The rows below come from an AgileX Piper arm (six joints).
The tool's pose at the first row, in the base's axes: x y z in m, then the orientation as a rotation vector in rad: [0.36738 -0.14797 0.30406 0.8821 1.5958 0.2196]
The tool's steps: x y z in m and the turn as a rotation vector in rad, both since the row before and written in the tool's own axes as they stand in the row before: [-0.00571 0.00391 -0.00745 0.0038 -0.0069 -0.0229]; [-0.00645 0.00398 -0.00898 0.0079 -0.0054 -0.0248]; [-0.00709 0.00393 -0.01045 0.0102 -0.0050 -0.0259]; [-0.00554 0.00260 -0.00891 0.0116 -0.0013 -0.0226]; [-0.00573 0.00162 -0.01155 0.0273 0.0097 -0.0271]
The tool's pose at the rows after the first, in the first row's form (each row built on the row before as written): [0.36204 -0.14646 0.31258 0.8662 1.5996 0.1972]; [0.35537 -0.14464 0.32208 0.8519 1.6063 0.1710]; [0.34743 -0.14247 0.33243 0.8384 1.6140 0.1424]; [0.34045 -0.14062 0.34047 0.8287 1.6239 0.1166]; [0.33079 -0.13843 0.34888 0.8278 1.6485 0.0796]
